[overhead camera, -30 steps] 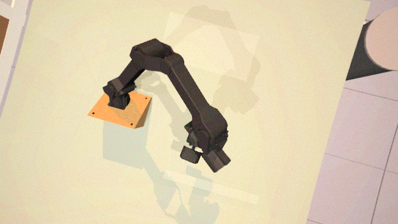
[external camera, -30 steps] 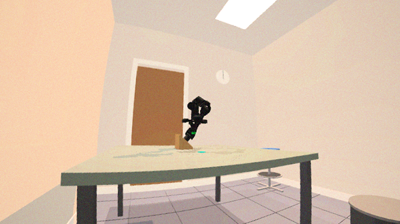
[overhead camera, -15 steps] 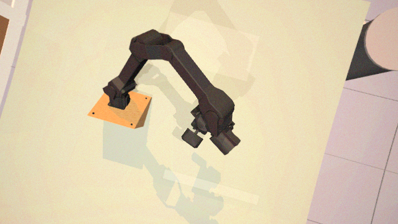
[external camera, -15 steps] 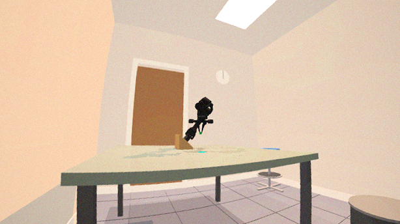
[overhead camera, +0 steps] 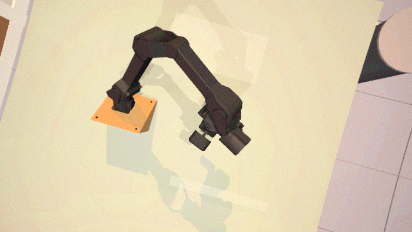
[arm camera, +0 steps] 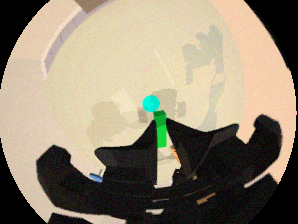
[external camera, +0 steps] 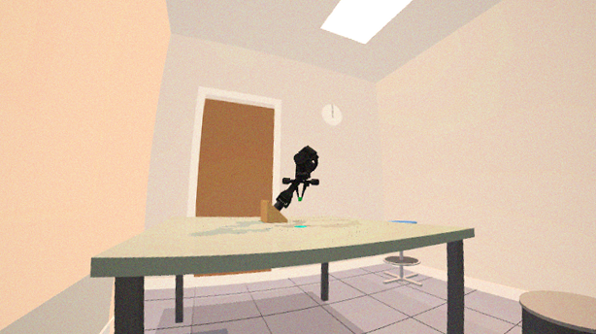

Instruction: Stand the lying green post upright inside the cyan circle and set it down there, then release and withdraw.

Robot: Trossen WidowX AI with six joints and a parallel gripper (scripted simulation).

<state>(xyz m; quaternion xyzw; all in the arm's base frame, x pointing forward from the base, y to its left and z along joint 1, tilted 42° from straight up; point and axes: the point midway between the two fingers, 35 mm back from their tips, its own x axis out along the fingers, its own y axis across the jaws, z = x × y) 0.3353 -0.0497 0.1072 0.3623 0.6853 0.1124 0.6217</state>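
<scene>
Right now my gripper tip is 14 cm above the cyan circle. From my gripper tip the other things lie so: green post: 2 cm behind, 1 cm to the left.
</scene>
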